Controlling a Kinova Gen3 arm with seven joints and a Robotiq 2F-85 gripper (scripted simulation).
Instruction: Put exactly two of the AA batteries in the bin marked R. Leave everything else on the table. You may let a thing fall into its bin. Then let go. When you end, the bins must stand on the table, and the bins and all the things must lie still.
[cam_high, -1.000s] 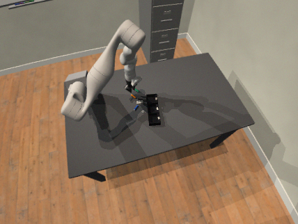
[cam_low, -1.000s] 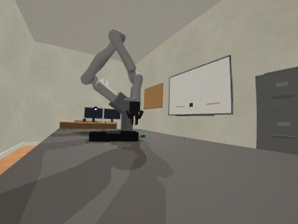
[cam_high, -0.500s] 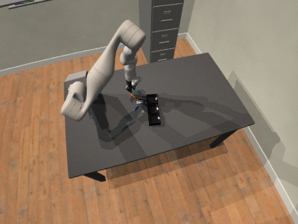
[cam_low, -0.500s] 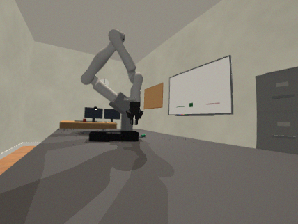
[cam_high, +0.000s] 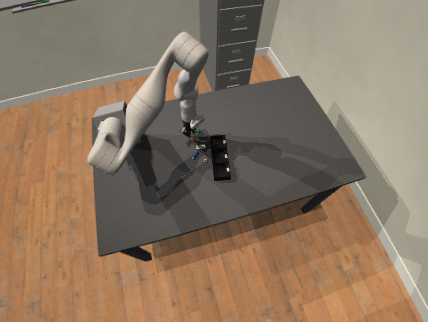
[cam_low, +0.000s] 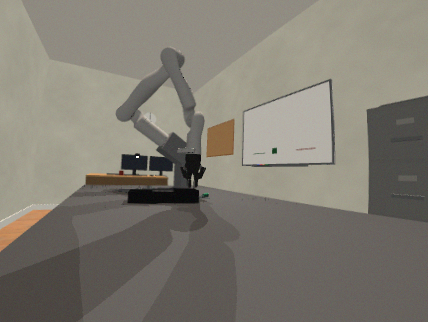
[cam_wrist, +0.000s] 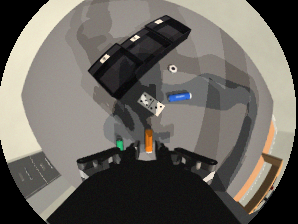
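The orange AA battery is 50 mm below my hand. Also, from my hand: white block (40 mm ahead, 60 mm to the right, 50 mm below); then green AA battery (30 mm ahead, 60 mm to the left, 50 mm below); then blue AA battery (110 mm to the right, 50 mm below).
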